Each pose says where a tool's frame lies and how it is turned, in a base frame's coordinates. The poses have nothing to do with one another.
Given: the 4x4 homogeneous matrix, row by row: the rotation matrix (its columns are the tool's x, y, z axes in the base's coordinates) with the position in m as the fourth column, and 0 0 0 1 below. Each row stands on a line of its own.
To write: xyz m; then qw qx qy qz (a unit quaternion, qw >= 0). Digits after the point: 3 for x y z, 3 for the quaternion.
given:
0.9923 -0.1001 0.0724 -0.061
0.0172 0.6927 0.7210 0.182
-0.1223 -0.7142 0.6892 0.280
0 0 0 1
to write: -0.061 0.182 0.280 0.918 -0.391 0.053 0.032
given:
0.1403 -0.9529 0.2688 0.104
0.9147 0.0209 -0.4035 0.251
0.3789 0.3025 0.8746 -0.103
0 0 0 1
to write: 0.104 0.251 -0.103 0.713 0.247 -0.039 0.654
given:
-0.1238 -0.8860 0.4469 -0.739
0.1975 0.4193 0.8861 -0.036
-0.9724 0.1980 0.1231 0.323
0 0 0 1
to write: -0.739 -0.036 0.323 0.596 -0.289 0.596 0.455
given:
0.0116 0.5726 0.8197 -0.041
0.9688 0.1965 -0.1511 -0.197
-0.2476 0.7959 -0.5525 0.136
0 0 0 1
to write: -0.041 -0.197 0.136 0.405 0.585 0.659 0.245
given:
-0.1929 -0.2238 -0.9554 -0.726
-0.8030 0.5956 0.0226 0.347
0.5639 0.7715 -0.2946 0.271
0 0 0 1
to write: -0.726 0.347 0.271 0.526 0.356 -0.722 -0.275
